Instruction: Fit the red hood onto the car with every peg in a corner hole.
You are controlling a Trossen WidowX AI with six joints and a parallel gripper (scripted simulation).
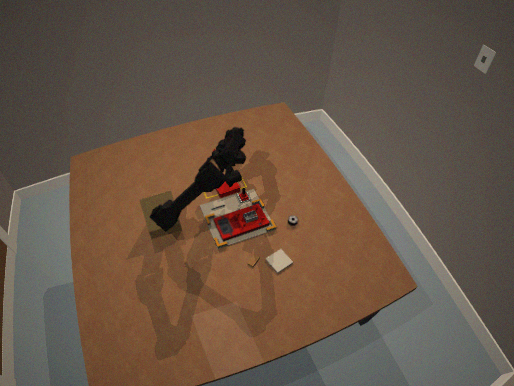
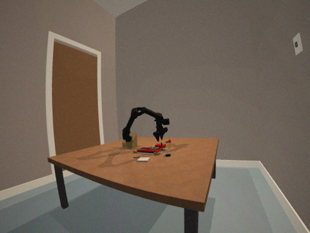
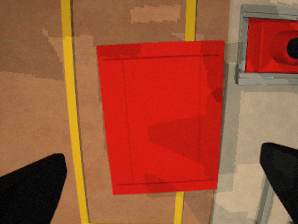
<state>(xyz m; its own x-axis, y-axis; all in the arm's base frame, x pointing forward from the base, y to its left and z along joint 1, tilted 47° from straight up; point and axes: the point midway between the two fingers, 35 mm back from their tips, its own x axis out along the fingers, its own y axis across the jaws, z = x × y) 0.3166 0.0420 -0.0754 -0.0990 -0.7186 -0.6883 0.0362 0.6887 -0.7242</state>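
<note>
Right now my gripper tip is 5 cm above the red hood. Also, from my gripper tip: grey engine block: 19 cm to the right, 4 cm below, 1 cm ahead; then small tan stick: 37 cm to the right, 6 cm below, 6 cm behind; then black ring: 28 cm to the right, 17 cm ahead, 5 cm below.
</note>
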